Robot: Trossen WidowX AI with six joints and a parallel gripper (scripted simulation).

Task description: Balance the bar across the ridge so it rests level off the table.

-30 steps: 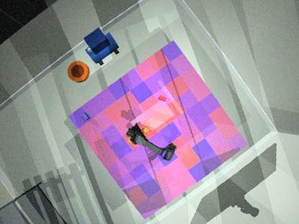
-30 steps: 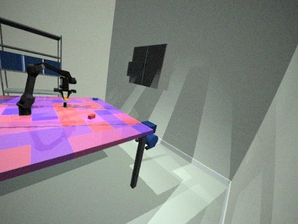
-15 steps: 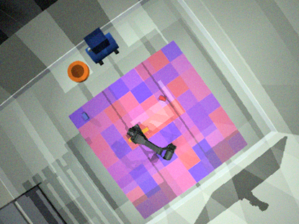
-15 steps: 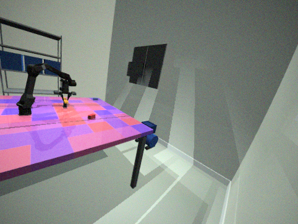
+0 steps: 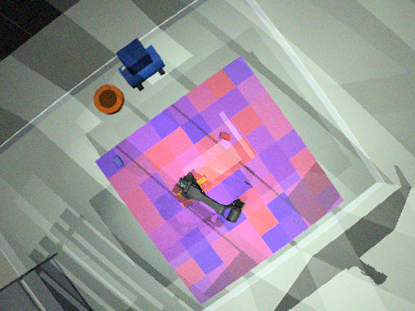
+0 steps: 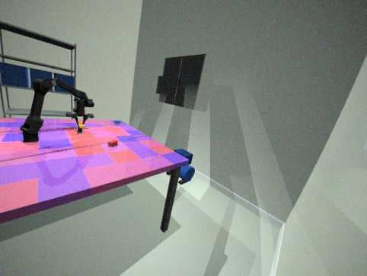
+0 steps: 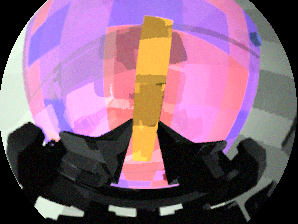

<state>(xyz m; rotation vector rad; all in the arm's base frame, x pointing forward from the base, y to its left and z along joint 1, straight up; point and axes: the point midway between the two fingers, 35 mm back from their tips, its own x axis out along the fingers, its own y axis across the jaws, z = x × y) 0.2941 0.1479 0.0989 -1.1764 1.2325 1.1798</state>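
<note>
Right now my gripper tip is 3 cm to the right of the yellow bar. Also, from my gripper tip: blue block (45 cm ahead, 35 cm to the left, 5 cm below).
</note>
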